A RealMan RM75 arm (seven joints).
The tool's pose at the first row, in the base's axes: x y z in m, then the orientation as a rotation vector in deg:
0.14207 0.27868 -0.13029 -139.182 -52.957 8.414
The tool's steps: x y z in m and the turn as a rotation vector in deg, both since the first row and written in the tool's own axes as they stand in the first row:
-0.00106 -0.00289 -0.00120 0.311 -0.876 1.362
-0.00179 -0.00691 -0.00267 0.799 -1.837 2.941
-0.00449 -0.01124 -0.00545 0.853 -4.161 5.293
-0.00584 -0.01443 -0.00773 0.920 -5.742 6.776
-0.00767 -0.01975 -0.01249 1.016 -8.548 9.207
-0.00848 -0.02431 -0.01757 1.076 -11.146 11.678
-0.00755 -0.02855 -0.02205 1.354 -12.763 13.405
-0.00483 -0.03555 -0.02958 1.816 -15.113 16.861
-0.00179 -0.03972 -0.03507 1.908 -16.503 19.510
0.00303 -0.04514 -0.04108 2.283 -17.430 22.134
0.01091 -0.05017 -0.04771 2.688 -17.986 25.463
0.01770 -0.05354 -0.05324 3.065 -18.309 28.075
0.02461 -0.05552 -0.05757 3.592 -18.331 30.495
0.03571 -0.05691 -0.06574 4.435 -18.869 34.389
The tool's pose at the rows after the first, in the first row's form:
0.13990 0.27927 -0.12787 -139.682 -51.611 10.114
0.13740 0.28066 -0.12460 -140.105 -49.980 12.070
0.13359 0.28040 -0.12023 -141.401 -48.084 15.814
0.13133 0.28051 -0.11675 -142.150 -46.901 18.342
0.12815 0.28055 -0.11010 -143.321 -45.007 22.766
0.12628 0.28064 -0.10349 -144.414 -42.928 26.953
0.12575 0.28191 -0.09740 -144.875 -41.305 29.721
0.12582 0.28471 -0.08714 -145.727 -37.682 34.102
0.12722 0.28685 -0.08006 -146.528 -34.767 36.848
0.12938 0.29069 -0.07173 -146.962 -31.621 39.077
0.13427 0.29598 -0.06282 -147.483 -27.395 41.075
0.13900 0.30002 -0.05580 -147.755 -24.011 42.502
0.14430 0.30380 -0.05050 -147.772 -20.742 43.509
0.15420 0.30822 -0.04188 -147.668 -15.646 45.742

